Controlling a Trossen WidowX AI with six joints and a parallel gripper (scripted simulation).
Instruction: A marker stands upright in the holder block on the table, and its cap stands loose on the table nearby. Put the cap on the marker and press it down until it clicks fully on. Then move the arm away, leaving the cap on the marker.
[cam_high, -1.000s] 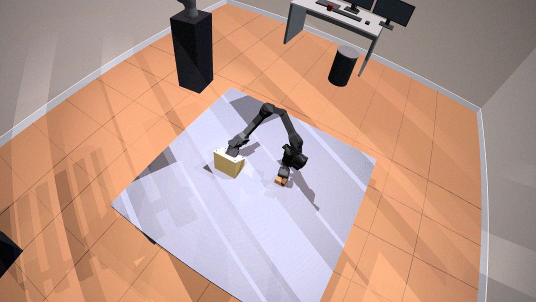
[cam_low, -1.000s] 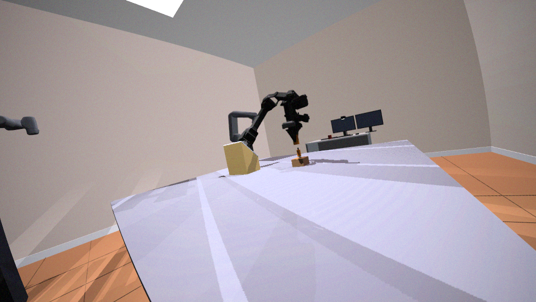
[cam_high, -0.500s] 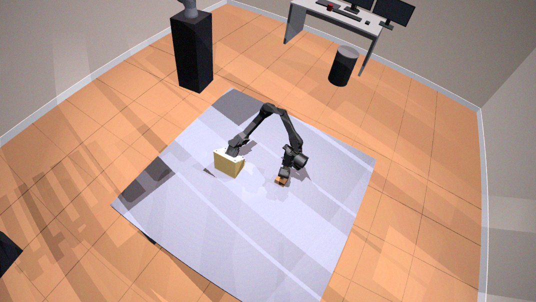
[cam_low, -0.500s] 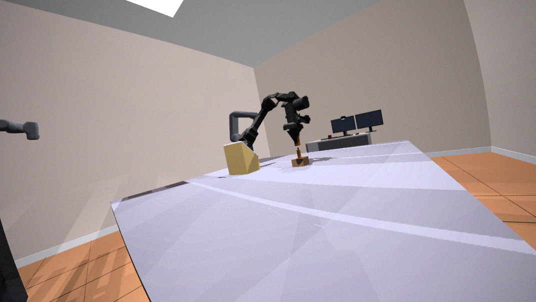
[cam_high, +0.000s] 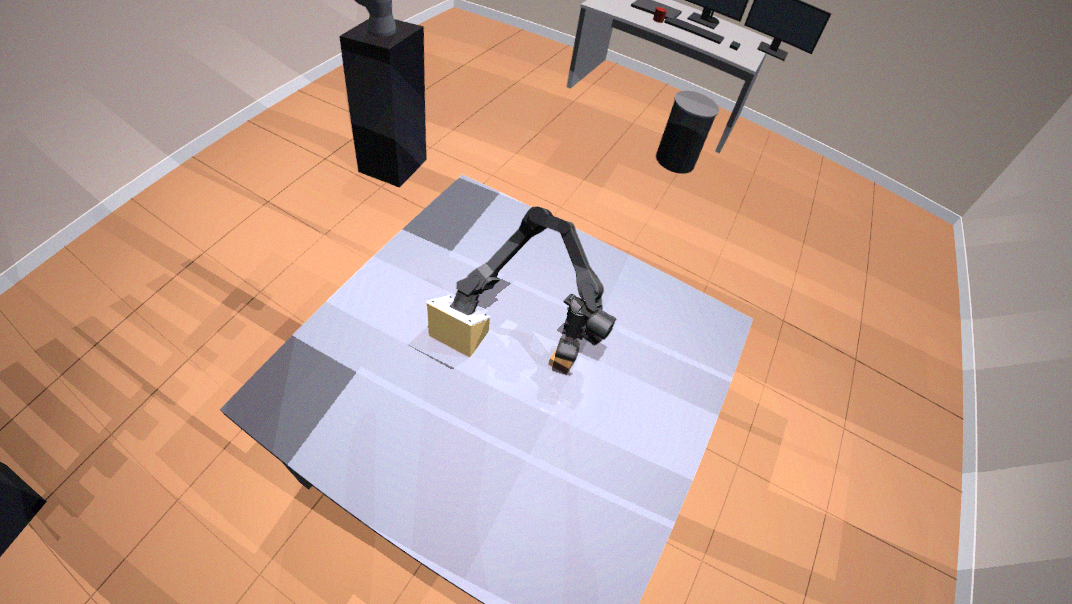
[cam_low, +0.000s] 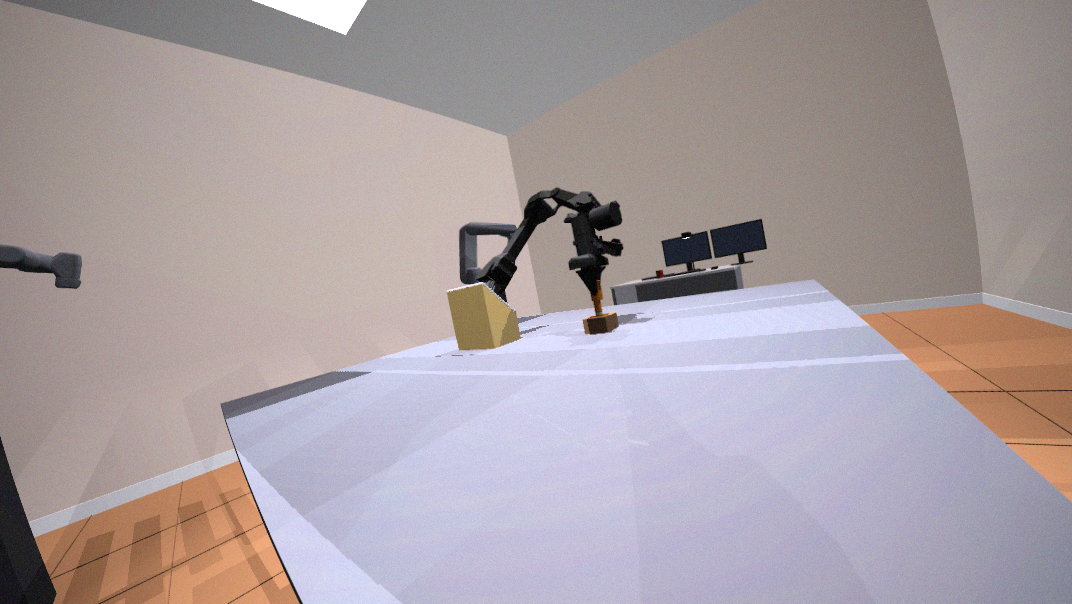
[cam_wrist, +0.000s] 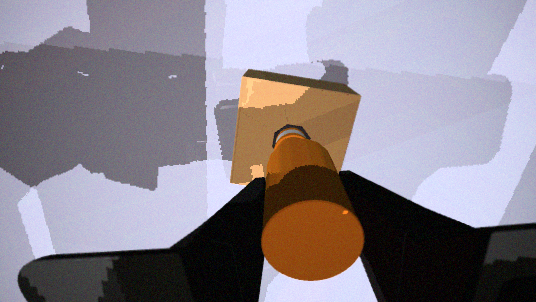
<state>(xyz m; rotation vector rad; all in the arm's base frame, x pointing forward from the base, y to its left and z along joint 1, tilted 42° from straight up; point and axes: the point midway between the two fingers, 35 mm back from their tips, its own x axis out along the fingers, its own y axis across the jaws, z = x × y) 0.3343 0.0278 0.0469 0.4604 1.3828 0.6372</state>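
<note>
The orange cap is 10 mm above my gripper tip. Round my gripper tip: holder block (70 mm below).
</note>
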